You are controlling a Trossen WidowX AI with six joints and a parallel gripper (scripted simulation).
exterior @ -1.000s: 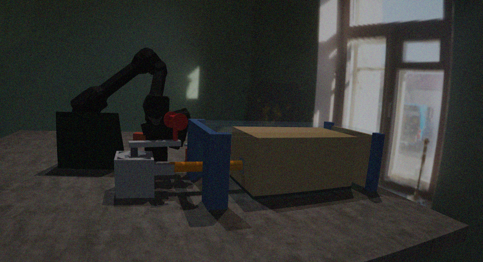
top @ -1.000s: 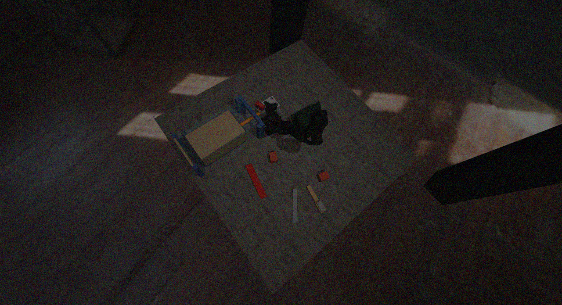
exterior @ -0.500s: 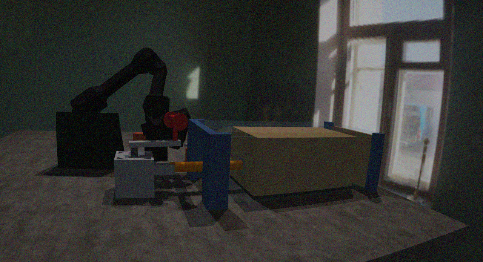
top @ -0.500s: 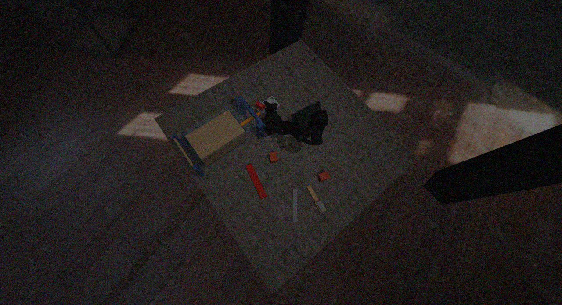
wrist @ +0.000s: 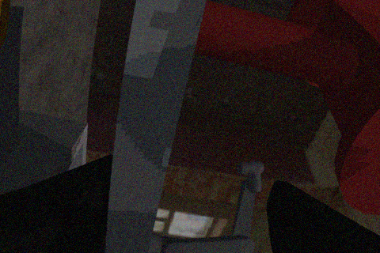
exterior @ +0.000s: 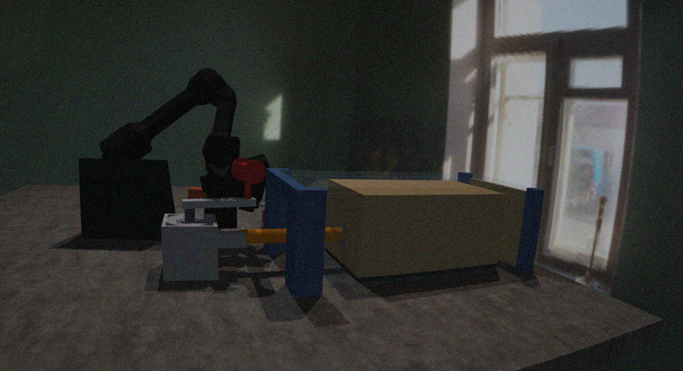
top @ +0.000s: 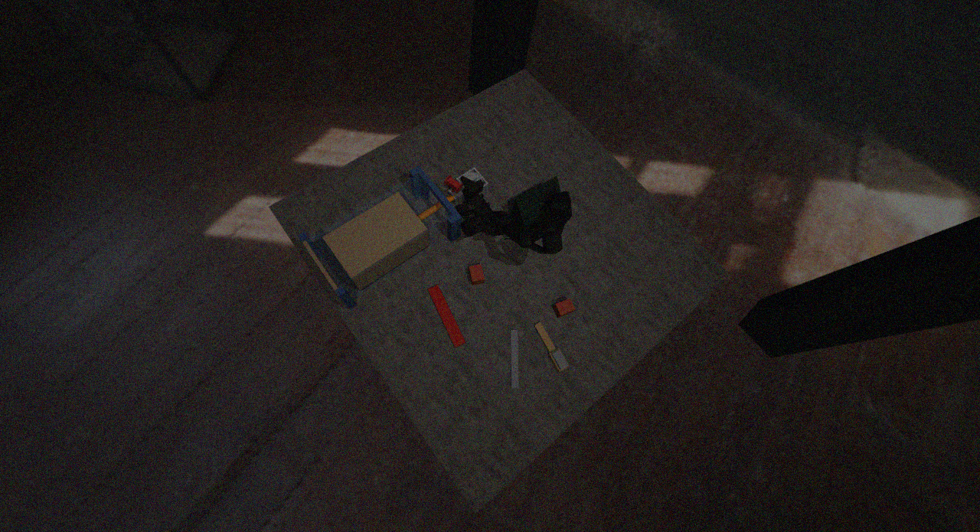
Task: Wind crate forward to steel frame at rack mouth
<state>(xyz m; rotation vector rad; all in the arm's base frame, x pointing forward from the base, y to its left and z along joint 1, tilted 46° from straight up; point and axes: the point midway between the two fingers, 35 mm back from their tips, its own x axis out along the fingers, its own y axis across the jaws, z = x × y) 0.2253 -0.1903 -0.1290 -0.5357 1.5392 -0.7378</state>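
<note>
My gripper tip is 10 mm to the right of the crank handle, 10 mm short of it and 10 mm above it. The rest, counted from my gripper tip: blue frame (110 mm ahead, 30 mm below); then grey winch (100 mm below, 70 mm behind); then red knob (50 mm ahead, 20 mm above, 10 mm to the left).
</note>
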